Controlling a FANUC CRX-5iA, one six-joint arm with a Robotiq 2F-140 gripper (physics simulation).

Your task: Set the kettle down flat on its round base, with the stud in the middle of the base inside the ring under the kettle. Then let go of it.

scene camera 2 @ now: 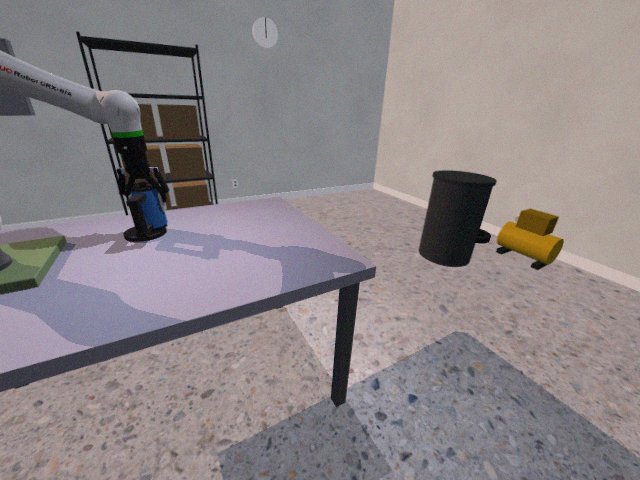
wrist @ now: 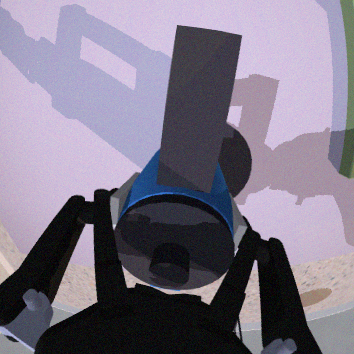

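My gripper (scene camera 2: 150, 210) is there for me to see, and the wrist view has the gripper (wrist: 180, 193) too. I also see a blue kettle (scene camera 2: 145, 208), and I find the kettle (wrist: 175, 230) again in the wrist view. A dark round base (wrist: 234, 159) is visible to me as well.
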